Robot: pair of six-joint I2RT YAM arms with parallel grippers.
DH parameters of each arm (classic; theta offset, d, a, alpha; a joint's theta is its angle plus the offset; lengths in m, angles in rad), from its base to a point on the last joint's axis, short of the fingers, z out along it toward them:
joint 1: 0 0.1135 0.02 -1.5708
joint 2: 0 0 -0.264 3.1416
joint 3: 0.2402 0 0.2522 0
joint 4: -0.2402 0 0.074 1.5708
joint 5: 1.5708 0 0 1.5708
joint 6: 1.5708 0.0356 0 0
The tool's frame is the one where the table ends.
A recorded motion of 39 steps. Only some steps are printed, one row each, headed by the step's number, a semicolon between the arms.
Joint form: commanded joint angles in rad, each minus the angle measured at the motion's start. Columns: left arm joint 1, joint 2, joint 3, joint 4, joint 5, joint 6; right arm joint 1, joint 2, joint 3, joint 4, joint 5, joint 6.
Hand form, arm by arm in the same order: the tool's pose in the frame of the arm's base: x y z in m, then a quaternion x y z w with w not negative. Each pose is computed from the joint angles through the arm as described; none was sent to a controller.
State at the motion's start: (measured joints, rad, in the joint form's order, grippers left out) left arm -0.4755 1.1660 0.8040 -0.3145 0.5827 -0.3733; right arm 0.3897 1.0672 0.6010 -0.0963 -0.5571 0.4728
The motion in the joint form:
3: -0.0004 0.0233 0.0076 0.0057 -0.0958 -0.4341; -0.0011 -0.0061 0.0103 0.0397 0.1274 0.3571
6: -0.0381 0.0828 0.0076 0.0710 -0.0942 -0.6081; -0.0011 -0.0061 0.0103 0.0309 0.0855 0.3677
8: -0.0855 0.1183 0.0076 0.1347 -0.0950 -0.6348; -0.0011 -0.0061 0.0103 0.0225 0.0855 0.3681
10: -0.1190 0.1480 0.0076 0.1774 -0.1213 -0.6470; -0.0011 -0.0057 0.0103 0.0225 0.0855 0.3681
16: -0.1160 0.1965 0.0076 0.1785 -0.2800 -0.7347; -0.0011 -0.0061 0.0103 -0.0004 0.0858 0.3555
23: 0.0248 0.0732 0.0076 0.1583 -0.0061 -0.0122; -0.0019 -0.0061 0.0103 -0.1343 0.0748 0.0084
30: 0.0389 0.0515 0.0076 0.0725 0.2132 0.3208; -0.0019 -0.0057 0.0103 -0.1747 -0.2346 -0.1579
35: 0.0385 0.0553 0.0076 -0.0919 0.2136 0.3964; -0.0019 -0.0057 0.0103 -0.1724 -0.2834 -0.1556
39: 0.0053 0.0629 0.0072 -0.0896 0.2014 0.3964; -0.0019 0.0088 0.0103 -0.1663 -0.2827 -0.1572
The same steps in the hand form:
3: 0.2173 -0.1308 0.2571 -0.04299 0.88218 -0.42308 0.20227; 0.2081 0.1012 0.2399 0.07870 0.84515 0.43436 0.30144
6: 0.2232 -0.1451 0.2482 -0.10171 0.87608 -0.44405 0.15797; 0.2066 0.1021 0.2394 0.07353 0.84502 0.44726 0.28373
8: 0.2236 -0.1602 0.2446 -0.08851 0.87199 -0.45702 0.15145; 0.2062 0.1019 0.2386 0.07498 0.84681 0.44568 0.28047
10: 0.2243 -0.1708 0.2403 -0.08344 0.87191 -0.45707 0.15459; 0.2062 0.1019 0.2385 0.07505 0.84690 0.44560 0.28032
16: 0.2340 -0.1700 0.2262 -0.16586 0.88042 -0.40756 0.17676; 0.2051 0.1014 0.2365 0.07319 0.85215 0.43936 0.27466
23: 0.2332 -0.1344 0.2589 0.16214 0.83949 -0.41323 0.31337; 0.1973 0.0984 0.2251 -0.06181 0.88026 0.37155 0.28859
30: 0.2215 -0.1314 0.2599 0.32693 0.77733 -0.43605 0.31422; 0.1870 0.1037 0.2260 -0.18944 0.83432 0.46073 0.23613
35: 0.2121 -0.1271 0.2470 0.33450 0.80177 -0.42253 0.25833; 0.1858 0.1045 0.2270 -0.19781 0.82494 0.47893 0.22577
39: 0.2090 -0.1344 0.2450 0.34554 0.79992 -0.42170 0.25080; 0.1877 0.1053 0.2247 -0.19684 0.82655 0.47795 0.22278

